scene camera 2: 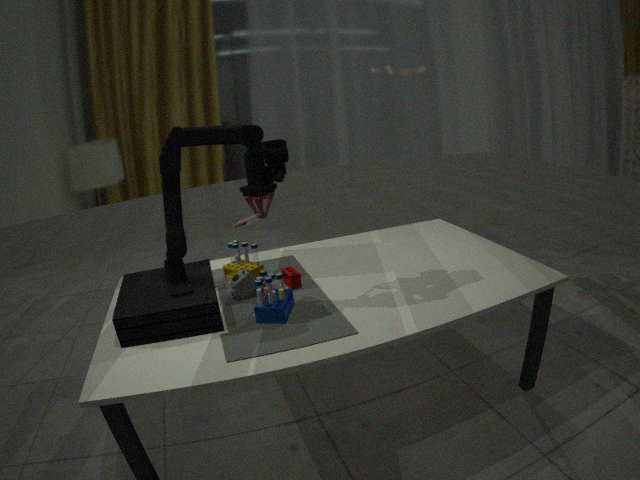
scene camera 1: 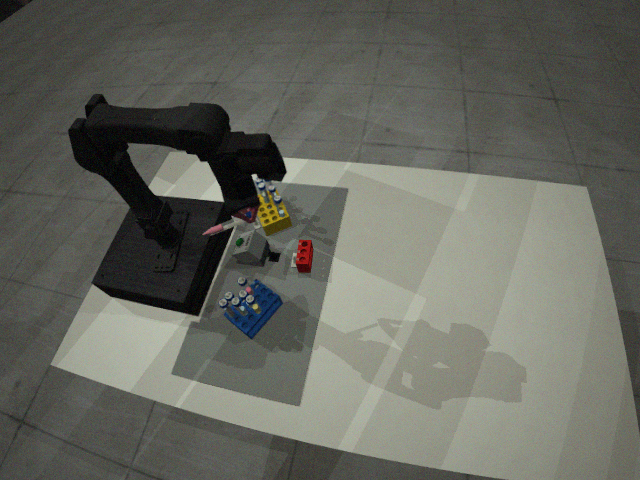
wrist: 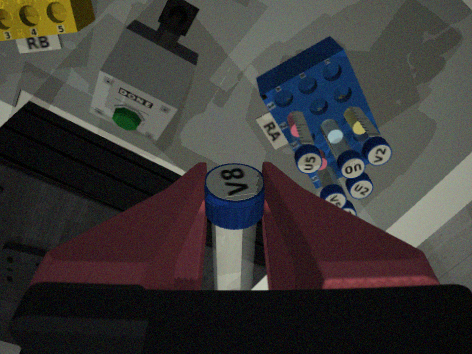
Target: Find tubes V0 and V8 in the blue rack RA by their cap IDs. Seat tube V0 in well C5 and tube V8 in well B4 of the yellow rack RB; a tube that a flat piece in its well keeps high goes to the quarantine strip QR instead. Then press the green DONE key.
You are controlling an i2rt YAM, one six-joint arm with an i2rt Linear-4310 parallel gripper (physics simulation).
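Where they show: gripper, fingertip midpoint: (scene camera 2: 262, 217) (scene camera 1: 251, 218) (wrist: 234, 177); arm's base, origin of the base link: (scene camera 2: 178, 282) (scene camera 1: 171, 240).
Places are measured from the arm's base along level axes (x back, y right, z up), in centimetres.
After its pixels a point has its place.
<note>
My gripper (scene camera 1: 248, 213) {x -29.3, y 4.8, z 15.5 cm} (scene camera 2: 261, 214) {x -29.3, y 4.8, z 15.5 cm} (wrist: 234, 177) {x -29.3, y 4.8, z 15.5 cm} is shut on the blue cap of tube V8 (scene camera 1: 219, 227) {x -22.7, y 7.9, z 16.8 cm} (scene camera 2: 249, 220) {x -24.3, y 7.6, z 16.3 cm} (wrist: 234, 200) {x -29.7, y 4.5, z 17.4 cm}. The tube is tilted, its pink end pointing towards the arm base, high above the table. The yellow rack RB (scene camera 1: 276, 225) {x -28.7, y -9.2, z -6.9 cm} (scene camera 2: 242, 270) (wrist: 70, 20) {x -25.8, y -8.2, z -5.1 cm} holds several capped tubes whose IDs are unreadable in the scene views; V0 cannot be picked out. The blue rack RA (scene camera 1: 253, 330) {x -25.6, y 22.8, z -8.8 cm} (scene camera 2: 271, 314) {x -22.0, y 22.7, z -7.1 cm} (wrist: 300, 65) {x -29.2, y 12.2, z -6.9 cm} holds several tubes, including V2, U2 and U5. The red strip QR (scene camera 1: 305, 265) {x -38.6, y 5.3, z -5.8 cm} (scene camera 2: 292, 279) {x -36.6, y 5.1, z -6.5 cm} and green DONE key (scene camera 1: 239, 241) {x -19.6, y -1.2, z -3.0 cm} (scene camera 2: 235, 277) {x -19.3, y -0.7, z -3.2 cm} (wrist: 126, 119) {x -19.8, y -1.2, z -2.9 cm} are visible.
The grey DONE housing (scene camera 1: 251, 253) {x -23.7, y 2.7, z -3.3 cm} (scene camera 2: 247, 286) {x -21.9, y 2.6, z -5.9 cm} (wrist: 145, 65) {x -24.8, y -1.0, z -4.0 cm} stands between the two racks. The black arm base (scene camera 1: 149, 279) {x 3.7, y 12.1, z -0.7 cm} (scene camera 2: 165, 310) {x 6.7, y 16.0, z -0.9 cm} lies beside the grey mat (scene camera 1: 258, 379) {x -28.1, y 35.0, z -10.1 cm} (scene camera 2: 299, 338) {x -24.8, y 34.3, z -10.1 cm}. The tall tubes in both racks stick up above their wells.
</note>
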